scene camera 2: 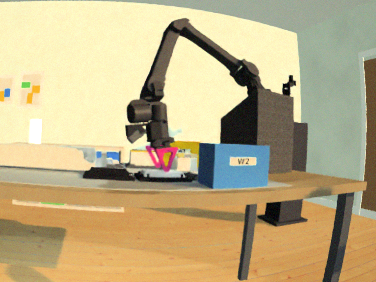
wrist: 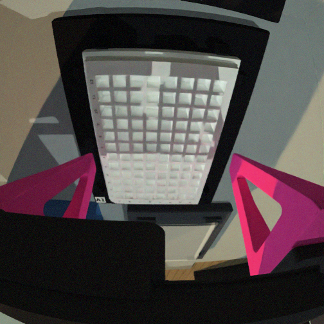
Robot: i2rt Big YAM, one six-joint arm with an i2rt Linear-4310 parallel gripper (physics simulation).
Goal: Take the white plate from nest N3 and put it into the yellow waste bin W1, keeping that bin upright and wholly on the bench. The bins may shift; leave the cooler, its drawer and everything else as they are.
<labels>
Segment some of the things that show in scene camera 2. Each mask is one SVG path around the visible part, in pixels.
My gripper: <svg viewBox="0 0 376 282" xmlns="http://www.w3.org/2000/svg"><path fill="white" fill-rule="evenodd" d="M164 120L164 123L159 121L162 124L163 138L147 139L147 142L150 142L150 146L145 146L156 168L162 166L164 172L169 172L178 147L170 146L170 143L175 142L175 139L169 137L168 120ZM171 152L168 166L166 167L163 161L164 153Z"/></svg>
A blue bin W2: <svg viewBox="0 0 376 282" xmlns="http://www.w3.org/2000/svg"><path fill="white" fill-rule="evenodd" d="M199 143L198 183L212 189L267 186L270 146Z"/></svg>
</labels>
